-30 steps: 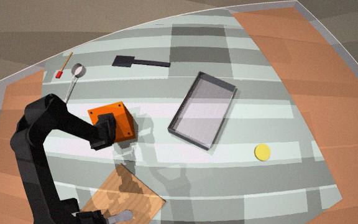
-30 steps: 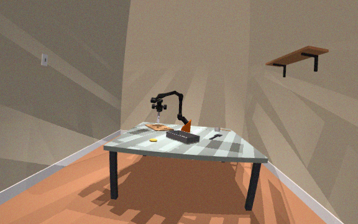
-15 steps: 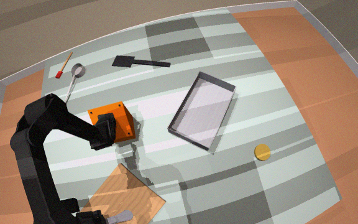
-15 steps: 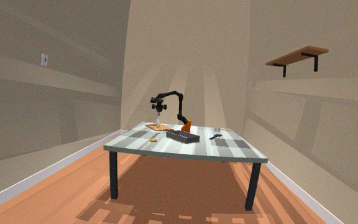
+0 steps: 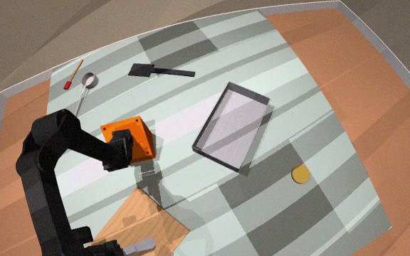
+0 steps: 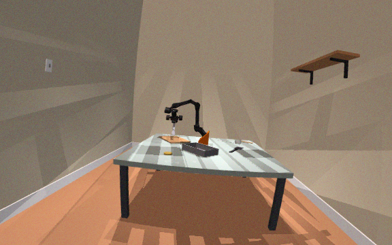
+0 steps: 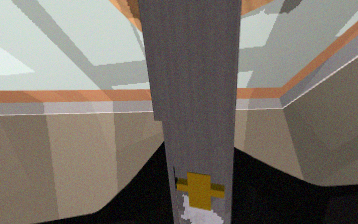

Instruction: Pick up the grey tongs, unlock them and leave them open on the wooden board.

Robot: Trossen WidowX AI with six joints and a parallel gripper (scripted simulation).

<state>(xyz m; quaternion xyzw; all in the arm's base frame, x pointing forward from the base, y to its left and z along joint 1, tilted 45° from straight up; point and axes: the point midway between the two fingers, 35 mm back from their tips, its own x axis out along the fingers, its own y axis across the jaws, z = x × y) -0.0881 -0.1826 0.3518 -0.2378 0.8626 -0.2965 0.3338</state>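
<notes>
The yellow lock piece lies 30 mm ahead of my gripper tip, 20 mm above it and 10 mm to the left of it. Round my gripper tip: roasting tin 490 mm ahead, 400 mm to the left, 170 mm below; then yellow disc 700 mm ahead, 190 mm below, 160 mm to the left; then wooden board 190 mm below, 60 mm ahead, 20 mm to the left.
</notes>
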